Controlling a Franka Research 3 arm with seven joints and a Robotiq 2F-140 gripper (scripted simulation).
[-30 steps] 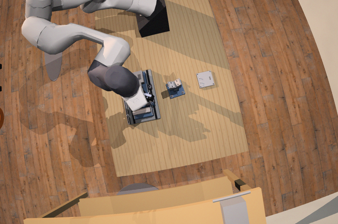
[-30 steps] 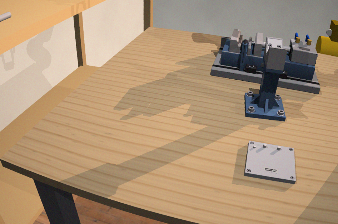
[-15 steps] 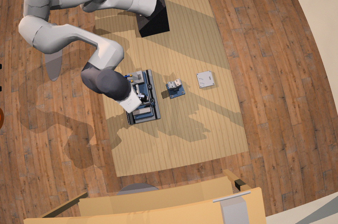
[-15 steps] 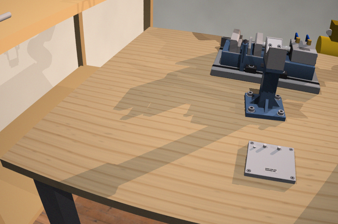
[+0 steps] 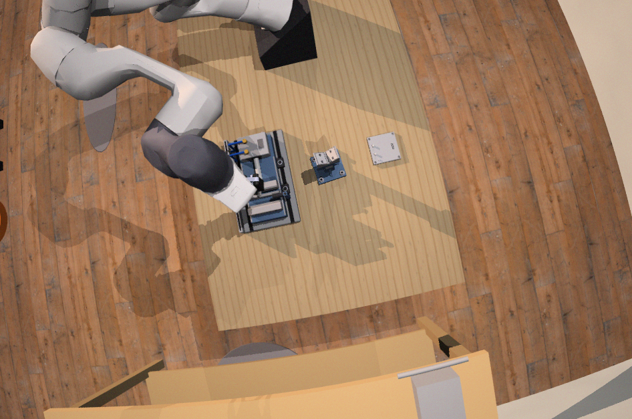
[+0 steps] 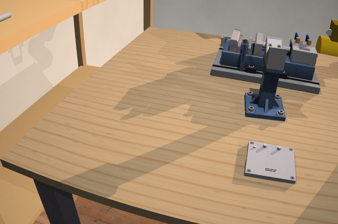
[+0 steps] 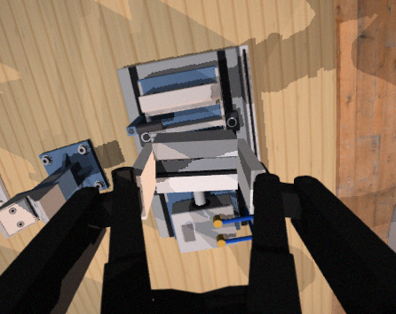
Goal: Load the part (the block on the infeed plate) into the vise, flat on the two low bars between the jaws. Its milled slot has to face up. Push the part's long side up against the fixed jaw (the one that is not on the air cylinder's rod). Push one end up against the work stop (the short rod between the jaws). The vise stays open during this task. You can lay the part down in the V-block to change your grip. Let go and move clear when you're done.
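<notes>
My hand is 30 mm short of the fixed jaw, 10 mm to the right of it and 190 mm above it. From my hand the other things lie so: work stop 10 mm ahead, 60 mm to the left, 170 mm below; moving jaw 30 mm behind, 20 mm to the left, 190 mm below; part 20 mm below.
</notes>
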